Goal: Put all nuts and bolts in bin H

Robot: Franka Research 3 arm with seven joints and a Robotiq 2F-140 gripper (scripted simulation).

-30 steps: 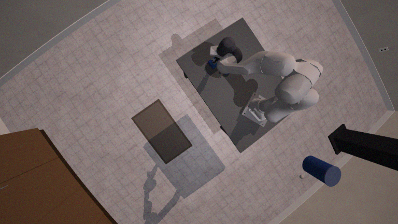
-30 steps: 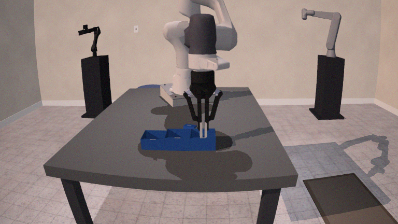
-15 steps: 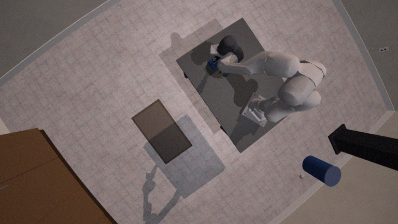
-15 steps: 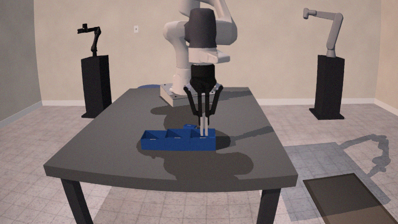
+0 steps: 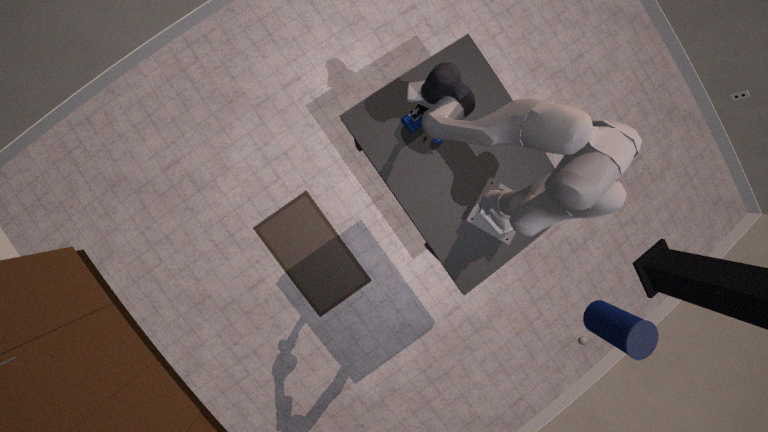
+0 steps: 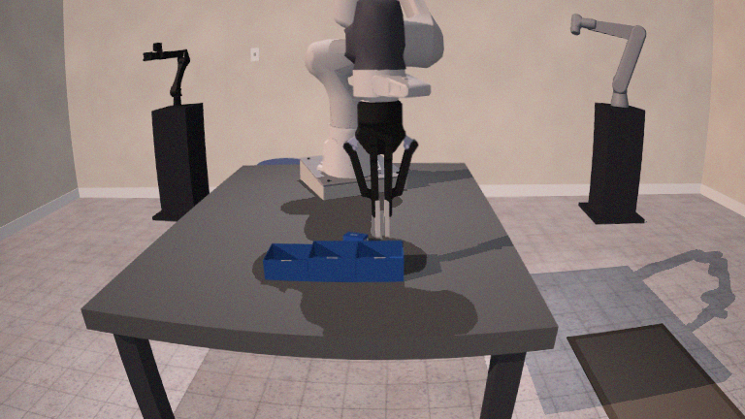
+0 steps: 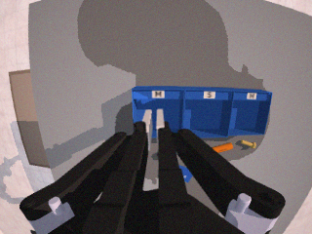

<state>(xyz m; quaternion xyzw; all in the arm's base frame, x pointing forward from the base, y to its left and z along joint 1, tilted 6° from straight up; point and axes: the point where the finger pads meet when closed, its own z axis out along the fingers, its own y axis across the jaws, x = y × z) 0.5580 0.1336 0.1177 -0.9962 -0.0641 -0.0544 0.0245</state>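
Now: the dark round piece 10 cm behind my hand, 2 cm to the right of it and 11 cm below it. Also, from my hand: orange stick-like thing: 8 cm behind, 15 cm to the right, 10 cm below; then blue block: 14 cm behind, 6 cm to the right, 10 cm below; then blue bin: 9 cm to the right, 9 cm below.
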